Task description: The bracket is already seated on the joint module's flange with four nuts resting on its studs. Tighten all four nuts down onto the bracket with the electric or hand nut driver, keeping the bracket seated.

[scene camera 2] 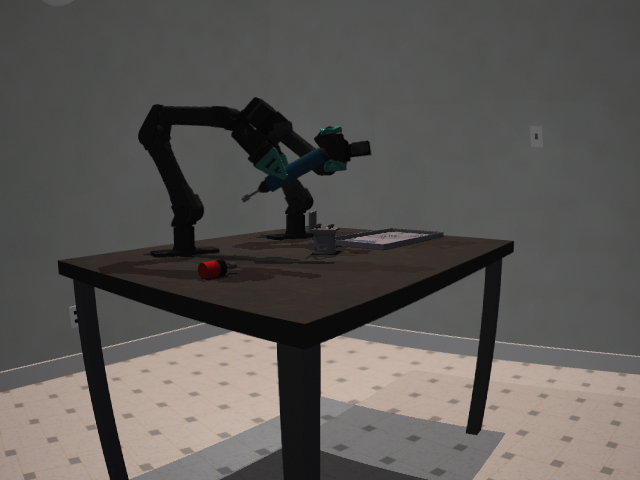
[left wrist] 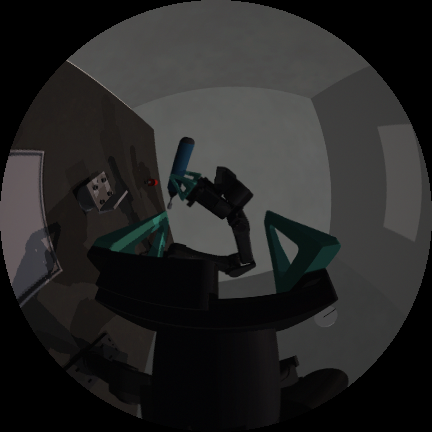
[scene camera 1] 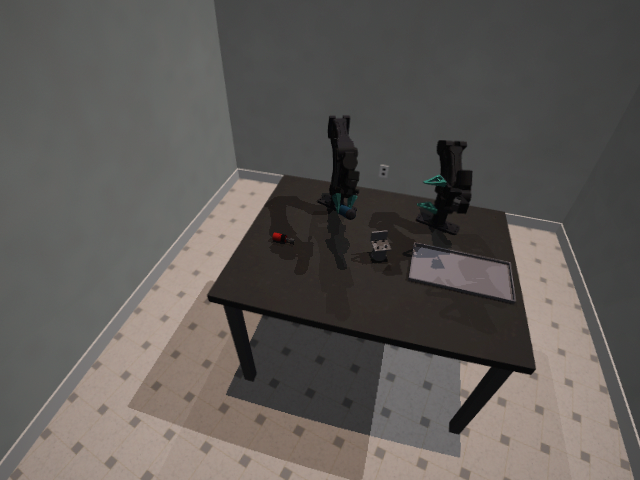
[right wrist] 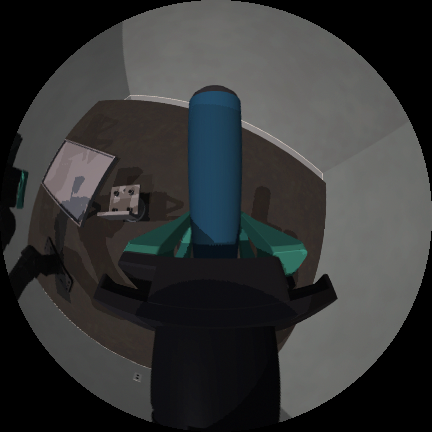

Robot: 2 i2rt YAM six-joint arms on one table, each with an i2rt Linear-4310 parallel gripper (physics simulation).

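Frame: origin at the left arm's base, x down, y back, z left, level; metres.
Seen in the pictures: left gripper, fingertip midpoint: (scene camera 2: pixel 327 145) (left wrist: pixel 215 215) (scene camera 1: pixel 420 193); right gripper, fingertip midpoint: (scene camera 2: pixel 288 179) (left wrist: pixel 172 172) (right wrist: pixel 214 215); left arm's base at its link origin: (scene camera 2: pixel 295 236) (scene camera 1: pixel 437 224) (right wrist: pixel 56 263); right arm's base at its link origin: (scene camera 2: pixel 184 253).
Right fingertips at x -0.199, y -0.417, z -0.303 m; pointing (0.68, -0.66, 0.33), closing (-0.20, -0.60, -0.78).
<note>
Offsets run from my right fingertips to a thing's middle.
The joint module with the grey bracket @[dx +0.117, dy +0.062, dz +0.155 m] (scene camera 1: pixel 380 246) and its nuts stands at the table's middle; it also shows in scene camera 2 (scene camera 2: pixel 325 238), the left wrist view (left wrist: pixel 100 190) and the right wrist view (right wrist: pixel 123 198). My right gripper (scene camera 2: pixel 272 164) is shut on the blue electric nut driver @[dx -0.008, dy +0.012, dz -0.007 m] (scene camera 2: pixel 294 170) and holds it tilted in the air, well above the table and apart from the bracket; the driver fills the right wrist view (right wrist: pixel 214 169). My left gripper (scene camera 1: pixel 431 192) is open and empty, raised near its base at the back. The red hand nut driver @[dx +0.181, dy -0.087, dz -0.237 m] (scene camera 1: pixel 280 237) lies on the table's left part.
A shallow grey tray @[dx +0.191, dy +0.162, dz +0.490 m] (scene camera 1: pixel 462 271) lies to the right of the bracket, near the left arm's base (scene camera 1: pixel 438 222). The right arm's base (scene camera 2: pixel 184 249) stands at the table's back edge.
</note>
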